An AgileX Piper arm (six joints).
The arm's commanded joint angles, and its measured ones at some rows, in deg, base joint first. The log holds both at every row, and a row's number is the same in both.
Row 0, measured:
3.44 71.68 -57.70 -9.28 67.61 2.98
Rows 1 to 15, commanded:
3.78 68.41 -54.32 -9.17 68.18 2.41
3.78 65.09 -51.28 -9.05 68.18 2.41
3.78 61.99 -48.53 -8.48 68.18 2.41
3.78 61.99 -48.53 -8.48 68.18 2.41
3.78 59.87 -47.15 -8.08 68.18 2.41
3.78 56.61 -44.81 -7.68 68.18 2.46
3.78 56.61 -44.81 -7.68 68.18 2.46
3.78 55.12 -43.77 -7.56 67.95 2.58
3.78 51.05 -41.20 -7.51 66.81 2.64
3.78 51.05 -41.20 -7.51 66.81 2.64
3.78 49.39 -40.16 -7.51 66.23 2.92
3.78 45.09 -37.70 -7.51 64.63 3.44
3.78 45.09 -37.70 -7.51 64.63 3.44
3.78 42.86 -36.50 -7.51 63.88 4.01
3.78 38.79 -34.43 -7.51 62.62 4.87
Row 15, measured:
3.55 43.49 -36.96 -7.56 64.86 3.78
